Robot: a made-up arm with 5 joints.
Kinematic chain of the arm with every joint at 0, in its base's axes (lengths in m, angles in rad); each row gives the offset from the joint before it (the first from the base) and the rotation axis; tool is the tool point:
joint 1: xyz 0 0 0.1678 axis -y
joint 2: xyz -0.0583 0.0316 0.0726 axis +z
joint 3: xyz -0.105 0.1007 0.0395 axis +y
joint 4: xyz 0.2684 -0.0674 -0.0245 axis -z
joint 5: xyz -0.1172 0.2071 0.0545 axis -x
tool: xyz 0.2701 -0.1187 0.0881
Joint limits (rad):
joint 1: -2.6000..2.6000
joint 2: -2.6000..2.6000
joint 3: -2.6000..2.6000
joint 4: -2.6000..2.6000
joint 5: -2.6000..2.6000
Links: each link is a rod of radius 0.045 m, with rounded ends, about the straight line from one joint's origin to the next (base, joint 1, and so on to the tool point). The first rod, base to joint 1, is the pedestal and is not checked.
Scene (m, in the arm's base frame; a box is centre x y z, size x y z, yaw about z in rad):
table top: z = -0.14
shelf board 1: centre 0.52 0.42 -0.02 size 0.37 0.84 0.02 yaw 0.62
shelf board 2: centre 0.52 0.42 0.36 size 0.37 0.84 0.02 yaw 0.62
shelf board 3: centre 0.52 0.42 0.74 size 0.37 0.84 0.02 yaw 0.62
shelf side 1: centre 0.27 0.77 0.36 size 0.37 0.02 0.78 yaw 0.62
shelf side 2: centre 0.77 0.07 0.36 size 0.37 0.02 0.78 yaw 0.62
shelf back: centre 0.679 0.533 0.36 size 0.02 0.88 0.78 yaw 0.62
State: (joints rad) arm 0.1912 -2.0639 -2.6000 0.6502 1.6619
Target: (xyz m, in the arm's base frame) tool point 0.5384 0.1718 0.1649
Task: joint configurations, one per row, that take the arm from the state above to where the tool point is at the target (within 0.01 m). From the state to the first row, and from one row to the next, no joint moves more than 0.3 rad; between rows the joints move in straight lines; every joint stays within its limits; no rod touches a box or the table.
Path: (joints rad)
1: 0.3347 -1.9909 -2.5810 0.4049 1.6532
2: 0.4782 -1.9179 -2.5619 0.1596 1.6445
3: 0.6217 -1.8449 -2.5429 -0.0858 1.6358
4: 0.7652 -1.7719 -2.5239 -0.3311 1.6271
5: 0.9087 -1.6990 -2.5048 -0.5764 1.6184
6: 0.6509 -1.8265 -2.5286 -0.6790 1.6242
7: 0.3932 -1.9541 -2.5524 -0.7816 1.6300
8: 0.1354 -2.0817 -2.5762 -0.8842 1.6357
9: -0.1223 -2.2092 -2.6000 -0.9869 1.6415
10: -0.1819 -2.2228 -2.6000 -0.7501 1.6152
11: -0.2414 -2.2363 -2.6000 -0.5133 1.5890
12: -0.3010 -2.2499 -2.6000 -0.2766 1.5627

